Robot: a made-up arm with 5 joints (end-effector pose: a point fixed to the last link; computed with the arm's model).
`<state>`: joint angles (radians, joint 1 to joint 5).
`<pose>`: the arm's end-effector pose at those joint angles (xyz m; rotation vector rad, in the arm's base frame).
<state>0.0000 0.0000 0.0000 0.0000 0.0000</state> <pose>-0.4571 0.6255 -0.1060 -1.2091 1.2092 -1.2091</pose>
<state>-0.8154 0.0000 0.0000 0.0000 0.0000</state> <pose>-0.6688 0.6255 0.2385 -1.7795 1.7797 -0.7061</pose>
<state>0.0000 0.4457 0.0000 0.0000 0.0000</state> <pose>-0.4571 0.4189 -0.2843 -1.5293 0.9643 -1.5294</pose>
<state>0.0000 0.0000 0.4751 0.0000 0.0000</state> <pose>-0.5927 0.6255 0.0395 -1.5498 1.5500 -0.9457</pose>
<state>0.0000 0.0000 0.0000 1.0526 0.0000</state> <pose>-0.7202 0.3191 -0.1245 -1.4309 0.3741 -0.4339</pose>
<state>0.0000 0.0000 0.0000 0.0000 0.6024</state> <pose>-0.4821 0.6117 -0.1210 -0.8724 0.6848 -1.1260</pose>
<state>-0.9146 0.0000 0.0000 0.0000 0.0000</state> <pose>-0.6735 0.6255 0.2889 -1.8435 1.8437 -0.6276</pose>
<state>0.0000 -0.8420 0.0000 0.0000 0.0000</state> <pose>-0.4571 0.7332 0.3872 -0.5699 1.4946 -0.5700</pose>
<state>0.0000 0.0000 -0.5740 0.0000 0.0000</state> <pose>-0.2282 0.6255 -0.1757 -0.7768 0.7769 -1.4274</pose>
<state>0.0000 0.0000 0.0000 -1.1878 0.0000</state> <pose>-0.0221 0.5127 -0.1360 -0.5198 2.0958 -2.0064</pose>
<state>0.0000 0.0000 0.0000 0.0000 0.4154</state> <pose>-0.4757 0.6165 -0.1148 -0.9782 0.8448 -1.1584</pose>
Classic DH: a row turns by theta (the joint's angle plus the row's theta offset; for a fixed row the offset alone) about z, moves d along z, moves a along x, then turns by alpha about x. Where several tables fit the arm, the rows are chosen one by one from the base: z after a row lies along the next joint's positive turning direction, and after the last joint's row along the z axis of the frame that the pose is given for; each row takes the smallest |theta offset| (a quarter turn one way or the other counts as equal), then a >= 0, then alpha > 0; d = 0 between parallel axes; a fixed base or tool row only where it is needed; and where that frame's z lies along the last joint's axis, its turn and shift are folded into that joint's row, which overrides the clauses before.
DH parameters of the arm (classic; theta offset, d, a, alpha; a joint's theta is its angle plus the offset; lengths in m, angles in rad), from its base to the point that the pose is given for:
base (fixed): 0 0.3114 -0.1641 1.5708
joint 1: -1.5708 -0.1287 0.0506 1.5708
joint 2: 0 0.0604 0.014 1.5708
joint 3: -1.5272 0.0801 -0.083 1.6683
joint 4: 0.2069 -0.1923 -0.038 0.9714
joint 5: 1.4917 -0.4436 0.051 1.3791
tool (fixed): 2.0759 -0.0196 0 0

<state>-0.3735 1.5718 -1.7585 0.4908 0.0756</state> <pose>0.0165 -0.2105 -0.2284 -1.3745 -1.4020 -0.4061</pose>
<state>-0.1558 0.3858 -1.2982 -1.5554 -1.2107</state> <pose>0.2510 0.3673 0.2508 0.3138 2.4750 -0.8518</pose>
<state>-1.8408 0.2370 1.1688 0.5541 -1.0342</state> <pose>0.0125 0.5625 0.8254 1.0485 -0.3515 -1.5278</pose>
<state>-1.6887 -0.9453 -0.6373 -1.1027 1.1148</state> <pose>-0.0589 0.5931 0.0045 0.9987 -1.9337 2.0150</pose>
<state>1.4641 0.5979 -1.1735 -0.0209 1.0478</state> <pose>0.5032 0.2939 0.4368 0.4271 -2.3233 -1.2729</pose>
